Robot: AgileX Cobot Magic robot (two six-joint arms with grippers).
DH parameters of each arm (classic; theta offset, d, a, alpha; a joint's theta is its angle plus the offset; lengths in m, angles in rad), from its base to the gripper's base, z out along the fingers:
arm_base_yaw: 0 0.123 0 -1.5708
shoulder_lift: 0.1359 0 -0.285 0
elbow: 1.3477 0 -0.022 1.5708
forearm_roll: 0 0.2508 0 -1.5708
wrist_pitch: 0 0 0.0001 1.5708
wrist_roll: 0 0.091 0 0
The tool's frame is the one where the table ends.
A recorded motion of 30 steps. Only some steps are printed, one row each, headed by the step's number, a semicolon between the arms.
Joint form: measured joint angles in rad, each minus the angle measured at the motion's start. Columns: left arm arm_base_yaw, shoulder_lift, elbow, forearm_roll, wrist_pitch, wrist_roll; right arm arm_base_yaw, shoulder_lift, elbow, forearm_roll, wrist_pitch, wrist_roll.
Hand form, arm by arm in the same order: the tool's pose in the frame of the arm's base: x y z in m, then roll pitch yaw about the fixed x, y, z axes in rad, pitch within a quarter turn. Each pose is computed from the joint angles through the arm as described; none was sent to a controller.
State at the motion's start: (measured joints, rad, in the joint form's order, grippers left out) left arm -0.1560 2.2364 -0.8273 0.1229 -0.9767 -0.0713; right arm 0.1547 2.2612 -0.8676 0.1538 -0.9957 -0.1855
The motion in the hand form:
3: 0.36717 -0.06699 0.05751 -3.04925 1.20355 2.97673; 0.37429 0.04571 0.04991 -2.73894 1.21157 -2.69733
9: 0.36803 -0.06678 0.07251 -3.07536 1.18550 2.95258; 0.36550 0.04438 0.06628 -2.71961 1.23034 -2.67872
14: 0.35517 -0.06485 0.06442 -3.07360 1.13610 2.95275; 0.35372 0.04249 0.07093 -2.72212 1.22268 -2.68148
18: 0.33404 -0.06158 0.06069 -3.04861 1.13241 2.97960; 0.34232 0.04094 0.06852 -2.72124 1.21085 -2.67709
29: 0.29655 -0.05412 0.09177 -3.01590 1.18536 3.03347; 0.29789 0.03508 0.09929 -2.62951 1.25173 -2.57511
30: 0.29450 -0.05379 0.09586 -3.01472 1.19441 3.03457; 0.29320 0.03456 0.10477 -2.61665 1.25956 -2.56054
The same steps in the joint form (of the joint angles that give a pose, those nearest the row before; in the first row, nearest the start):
3: 0.0000 -0.0227 0.0000 0.0022 0.0413 0.0000; -0.0025 -0.0049 0.0210 -0.0015 0.0000 0.0000
9: 0.0000 -0.0800 0.0000 0.0050 0.1170 0.0000; -0.0025 -0.0708 0.0710 -0.0021 -0.0041 0.0000
14: 0.0000 -0.0824 0.0484 0.0067 0.1205 0.0000; -0.0025 -0.1062 0.1243 -0.0022 -0.0145 0.0000
18: 0.0000 -0.0971 0.1391 0.0001 0.0478 0.0000; -0.0025 -0.1146 0.1721 -0.0072 -0.0428 0.0014
29: 0.0000 -0.2614 0.3130 -0.0257 -0.0154 0.0000; -0.0025 -0.2848 0.3715 -0.0251 -0.1217 0.0014
30: 0.0000 -0.2799 0.3225 -0.0257 -0.0154 0.0000; -0.0025 -0.3136 0.3914 -0.0275 -0.1217 0.0014

